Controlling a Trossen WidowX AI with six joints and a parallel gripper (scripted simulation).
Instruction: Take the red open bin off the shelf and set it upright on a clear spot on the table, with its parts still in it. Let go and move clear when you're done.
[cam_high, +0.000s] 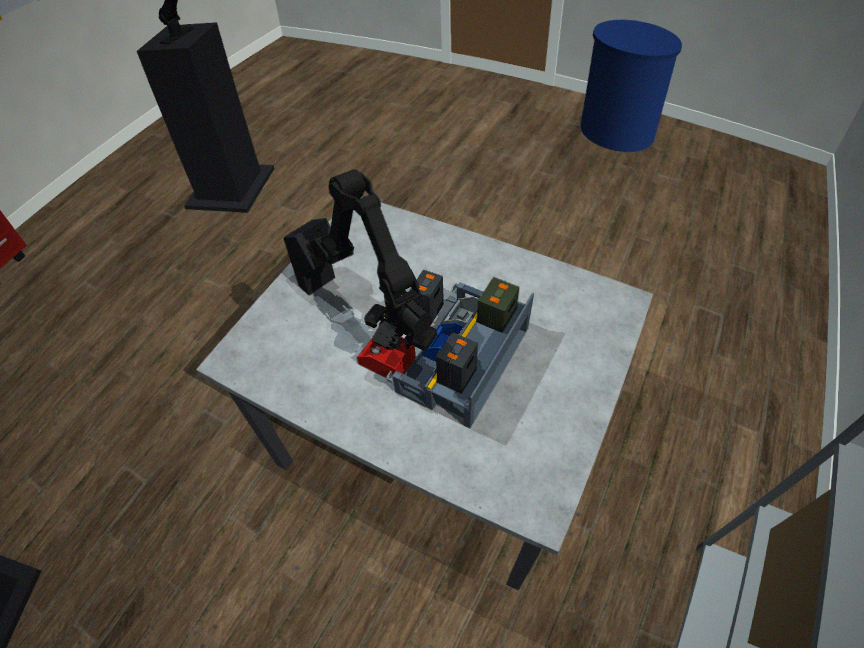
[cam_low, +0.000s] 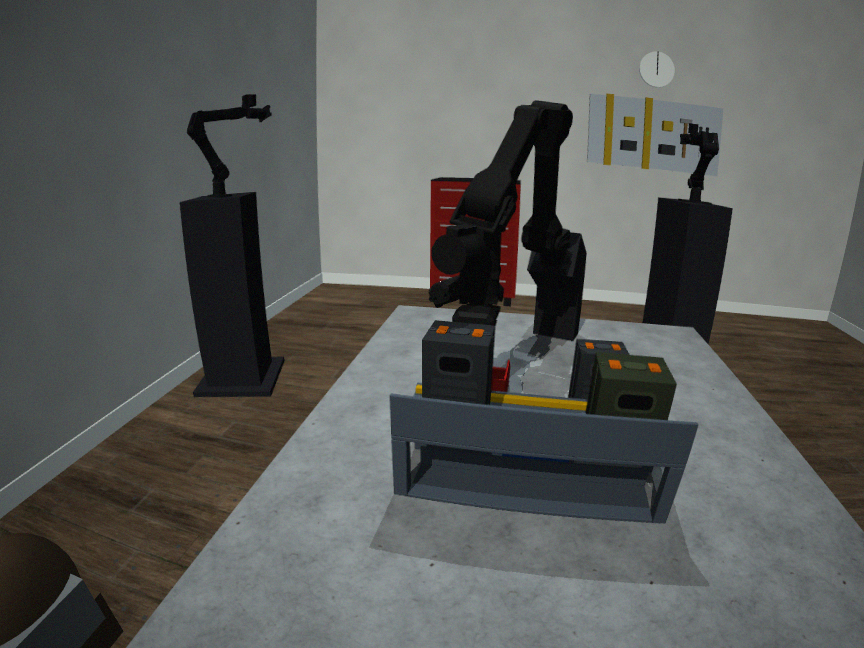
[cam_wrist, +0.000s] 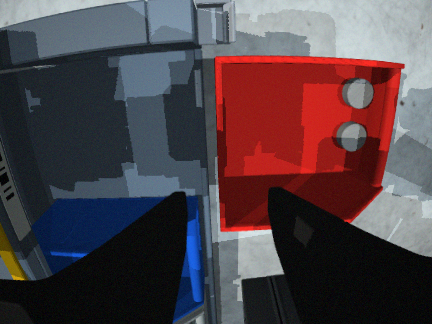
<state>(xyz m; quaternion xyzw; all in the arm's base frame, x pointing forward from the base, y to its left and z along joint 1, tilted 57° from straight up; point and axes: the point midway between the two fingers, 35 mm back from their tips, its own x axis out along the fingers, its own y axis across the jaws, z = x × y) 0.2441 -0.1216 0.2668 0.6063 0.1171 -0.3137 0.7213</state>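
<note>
The red open bin is 6 cm behind my hand, 2 cm to the left of it and 12 cm below it. From my hand the other things lie so: yellow rail (15 cm ahead, 6 cm to the left, 5 cm below); grey bin (16 cm ahead, 18 cm to the left, 11 cm below); blue bin (12 cm ahead, 8 cm to the left, 11 cm below).
</note>
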